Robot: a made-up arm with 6 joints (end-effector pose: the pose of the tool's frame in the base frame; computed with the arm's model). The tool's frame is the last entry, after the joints.
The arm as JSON. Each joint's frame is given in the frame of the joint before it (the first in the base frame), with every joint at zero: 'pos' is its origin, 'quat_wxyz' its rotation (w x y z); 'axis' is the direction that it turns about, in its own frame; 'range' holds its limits. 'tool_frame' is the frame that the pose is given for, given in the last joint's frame.
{
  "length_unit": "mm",
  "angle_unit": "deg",
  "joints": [
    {
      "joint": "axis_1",
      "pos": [
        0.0,
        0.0,
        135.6
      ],
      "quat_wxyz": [
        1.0,
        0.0,
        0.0,
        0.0
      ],
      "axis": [
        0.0,
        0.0,
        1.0
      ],
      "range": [
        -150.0,
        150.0
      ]
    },
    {
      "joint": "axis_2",
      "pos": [
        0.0,
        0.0,
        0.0
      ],
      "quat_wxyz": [
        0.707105,
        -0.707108,
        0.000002,
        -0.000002
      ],
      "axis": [
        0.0,
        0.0,
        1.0
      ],
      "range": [
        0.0,
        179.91
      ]
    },
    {
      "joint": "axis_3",
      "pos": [
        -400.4,
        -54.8,
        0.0
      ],
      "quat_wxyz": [
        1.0,
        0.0,
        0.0,
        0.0
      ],
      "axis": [
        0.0,
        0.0,
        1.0
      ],
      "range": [
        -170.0,
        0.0
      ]
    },
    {
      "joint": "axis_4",
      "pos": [
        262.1,
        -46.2,
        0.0
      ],
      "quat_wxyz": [
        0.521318,
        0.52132,
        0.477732,
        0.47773
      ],
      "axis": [
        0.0,
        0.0,
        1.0
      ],
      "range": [
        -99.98,
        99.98
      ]
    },
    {
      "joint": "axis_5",
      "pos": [
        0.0,
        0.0,
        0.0
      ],
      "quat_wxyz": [
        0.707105,
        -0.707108,
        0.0,
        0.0
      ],
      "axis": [
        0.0,
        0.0,
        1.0
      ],
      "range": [
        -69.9,
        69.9
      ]
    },
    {
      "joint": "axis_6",
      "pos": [
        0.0,
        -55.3,
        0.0
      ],
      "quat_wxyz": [
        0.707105,
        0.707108,
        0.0,
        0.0
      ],
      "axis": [
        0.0,
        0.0,
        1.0
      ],
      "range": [
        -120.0,
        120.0
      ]
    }
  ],
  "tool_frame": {
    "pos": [
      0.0,
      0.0,
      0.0
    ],
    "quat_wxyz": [
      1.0,
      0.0,
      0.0,
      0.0
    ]
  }
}
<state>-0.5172 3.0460 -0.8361 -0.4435 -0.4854 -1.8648</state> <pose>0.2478 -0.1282 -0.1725 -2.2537 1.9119 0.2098</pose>
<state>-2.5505 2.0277 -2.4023 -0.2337 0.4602 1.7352</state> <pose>-0.4249 -0.2783 0.6103 1.4136 -0.8078 -0.8806</pose>
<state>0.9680 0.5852 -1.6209 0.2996 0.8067 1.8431</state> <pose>-0.0997 -0.1240 0.6694 -0.6910 -1.6730 -2.5354</pose>
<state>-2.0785 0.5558 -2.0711 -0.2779 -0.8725 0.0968</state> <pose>0.1972 0.3305 0.6919 -1.0442 -0.3850 -2.0775</pose>
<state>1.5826 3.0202 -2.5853 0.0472 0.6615 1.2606</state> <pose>-0.0098 0.6907 0.0144 -0.4346 2.9440 0.8575</pose>
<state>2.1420 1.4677 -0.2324 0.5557 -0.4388 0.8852</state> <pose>-0.0879 0.1598 0.2698 -0.9023 2.6844 1.2392</pose>
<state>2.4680 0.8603 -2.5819 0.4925 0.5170 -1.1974</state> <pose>0.2206 -0.1926 0.7794 -0.2442 -0.2778 1.7170</pose>
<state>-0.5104 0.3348 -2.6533 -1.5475 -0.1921 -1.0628</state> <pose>-0.5294 0.3085 0.5159 -0.9506 0.8570 2.8046</pose>
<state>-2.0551 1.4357 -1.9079 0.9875 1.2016 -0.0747</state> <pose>-0.0759 -0.2367 0.6866 1.4667 1.0867 -0.2692</pose>
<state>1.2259 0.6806 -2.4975 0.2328 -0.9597 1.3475</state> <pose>-0.1381 -0.4152 0.6887 -0.0019 -1.7554 2.3194</pose>
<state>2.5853 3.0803 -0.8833 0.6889 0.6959 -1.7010</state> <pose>-0.2170 0.1084 -0.1564 1.9978 0.3203 0.5052</pose>
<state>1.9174 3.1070 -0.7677 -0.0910 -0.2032 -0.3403</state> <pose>-0.0783 0.2137 -0.1749 2.5280 -1.0677 0.4352</pose>
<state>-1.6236 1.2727 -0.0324 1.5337 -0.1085 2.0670</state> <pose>-0.0105 -0.0856 0.2514 1.3818 -2.4250 0.4156</pose>
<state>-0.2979 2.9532 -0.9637 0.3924 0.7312 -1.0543</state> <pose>0.2848 -0.0727 -0.1293 0.3466 -2.2040 -0.8781</pose>
